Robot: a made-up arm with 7 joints. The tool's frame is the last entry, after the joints.
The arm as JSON. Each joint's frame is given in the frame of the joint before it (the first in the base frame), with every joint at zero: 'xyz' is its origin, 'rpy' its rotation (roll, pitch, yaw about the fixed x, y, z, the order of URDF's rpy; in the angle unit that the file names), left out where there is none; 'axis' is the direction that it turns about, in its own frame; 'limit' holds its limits. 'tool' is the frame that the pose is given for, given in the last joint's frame.
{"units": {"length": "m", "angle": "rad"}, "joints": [
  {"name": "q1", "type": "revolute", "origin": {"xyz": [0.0, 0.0, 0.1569]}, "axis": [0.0, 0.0, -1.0], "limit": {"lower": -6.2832, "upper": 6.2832}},
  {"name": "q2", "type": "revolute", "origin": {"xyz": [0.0, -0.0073, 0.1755]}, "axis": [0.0, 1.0, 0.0], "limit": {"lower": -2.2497, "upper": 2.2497}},
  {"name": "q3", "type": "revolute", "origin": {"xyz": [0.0, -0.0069, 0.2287]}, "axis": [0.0, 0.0, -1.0], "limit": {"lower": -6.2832, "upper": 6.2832}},
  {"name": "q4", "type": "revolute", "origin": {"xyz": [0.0, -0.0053, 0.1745]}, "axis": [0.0, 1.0, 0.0], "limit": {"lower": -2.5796, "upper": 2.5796}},
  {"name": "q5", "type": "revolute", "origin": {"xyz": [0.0, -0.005, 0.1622]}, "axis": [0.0, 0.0, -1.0], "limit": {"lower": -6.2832, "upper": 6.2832}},
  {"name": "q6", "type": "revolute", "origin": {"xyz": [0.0, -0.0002, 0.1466]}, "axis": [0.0, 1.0, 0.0], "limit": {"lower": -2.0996, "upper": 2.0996}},
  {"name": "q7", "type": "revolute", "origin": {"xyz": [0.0, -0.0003, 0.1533]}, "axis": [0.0, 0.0, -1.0], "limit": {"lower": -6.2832, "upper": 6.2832}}
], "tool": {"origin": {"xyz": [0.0, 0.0, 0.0], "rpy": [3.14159, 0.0, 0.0]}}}
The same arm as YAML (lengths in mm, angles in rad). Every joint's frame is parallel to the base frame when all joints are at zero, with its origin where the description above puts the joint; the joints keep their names.
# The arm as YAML. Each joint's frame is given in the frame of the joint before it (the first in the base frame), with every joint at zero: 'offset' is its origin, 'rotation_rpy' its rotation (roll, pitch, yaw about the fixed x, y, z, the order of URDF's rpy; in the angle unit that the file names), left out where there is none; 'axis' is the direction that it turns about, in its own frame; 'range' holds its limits. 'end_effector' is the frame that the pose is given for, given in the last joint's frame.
length_unit: mm
angle_unit: rad
chain:
  - id: q1
    offset: [0.0, 0.0, 156.9]
    axis: [0.0, 0.0, -1.0]
    range: [-6.2832, 6.2832]
  - id: q2
    offset: [0.0, -7.3, 175.5]
    axis: [0.0, 1.0, 0.0]
    range: [-2.2497, 2.2497]
  - id: q3
    offset: [0.0, -6.9, 228.7]
    axis: [0.0, 0.0, -1.0]
    range: [-6.2832, 6.2832]
  - id: q4
    offset: [0.0, -5.3, 174.5]
    axis: [0.0, 1.0, 0.0]
    range: [-2.5796, 2.5796]
  - id: q5
    offset: [0.0, -5.0, 162.2]
    axis: [0.0, 0.0, -1.0]
    range: [-6.2832, 6.2832]
  - id: q6
    offset: [0.0, -0.2, 146.6]
    axis: [0.0, 1.0, 0.0]
    range: [-2.0996, 2.0996]
  - id: q7
    offset: [0.0, -0.3, 153.3]
    axis: [0.0, 0.0, -1.0]
    range: [-6.2832, 6.2832]
end_effector:
  offset: [0.0, 0.0, 0.0]
  rotation_rpy: [3.1416, 0.0, 0.0]

